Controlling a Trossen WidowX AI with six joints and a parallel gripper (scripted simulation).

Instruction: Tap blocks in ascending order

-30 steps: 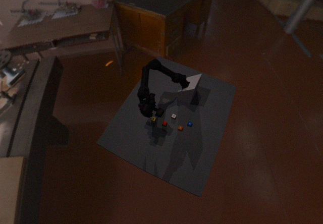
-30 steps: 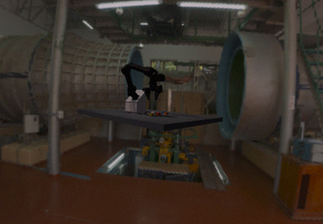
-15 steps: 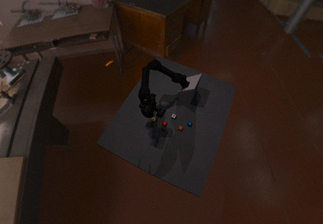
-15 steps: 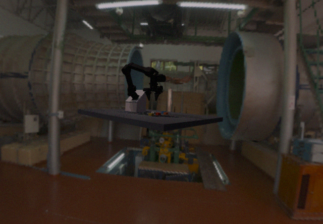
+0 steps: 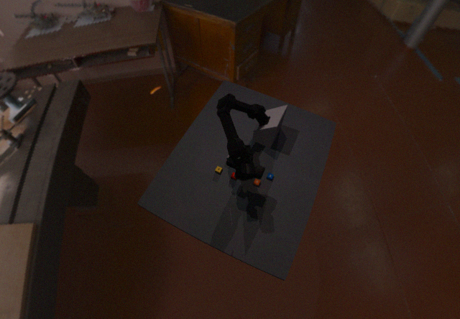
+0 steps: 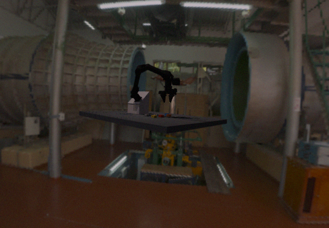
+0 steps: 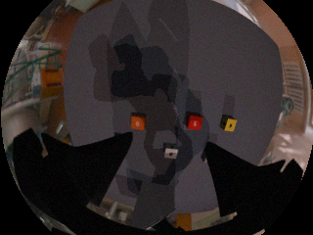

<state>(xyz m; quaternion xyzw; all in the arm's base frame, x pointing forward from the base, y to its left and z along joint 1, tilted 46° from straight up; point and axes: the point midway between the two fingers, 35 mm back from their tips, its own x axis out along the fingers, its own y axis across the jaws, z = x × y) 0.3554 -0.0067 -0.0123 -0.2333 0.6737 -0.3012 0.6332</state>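
My gripper tip is now 3 cm past the orange block, 7 cm to the right of it and 12 cm above it. Also, from my gripper tip: white block (11 cm behind, 1 cm to the right, 12 cm below); then red block (2 cm behind, 6 cm to the right, 12 cm below); then yellow block (2 cm behind, 16 cm to the right, 12 cm below).
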